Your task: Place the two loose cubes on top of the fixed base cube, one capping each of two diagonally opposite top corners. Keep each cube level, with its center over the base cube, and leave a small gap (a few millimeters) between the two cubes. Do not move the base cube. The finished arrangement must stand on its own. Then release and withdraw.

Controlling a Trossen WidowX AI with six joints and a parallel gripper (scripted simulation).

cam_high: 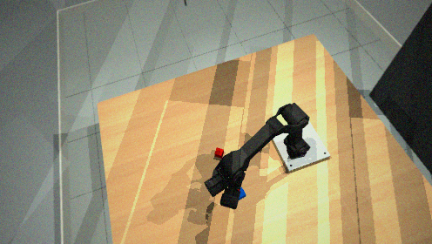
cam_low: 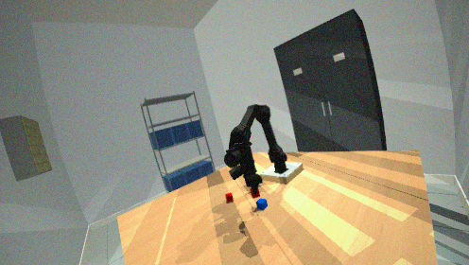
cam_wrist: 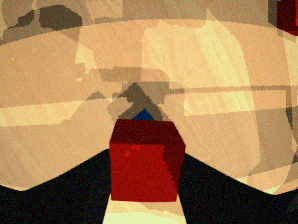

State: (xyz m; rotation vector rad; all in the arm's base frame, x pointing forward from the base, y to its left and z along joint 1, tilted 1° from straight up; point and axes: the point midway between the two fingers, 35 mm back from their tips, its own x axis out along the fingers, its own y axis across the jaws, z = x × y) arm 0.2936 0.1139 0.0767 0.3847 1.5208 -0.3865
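Now: gripper tip 7 cm above the blue cube, 2 cm past it and 1 cm to the right of it.
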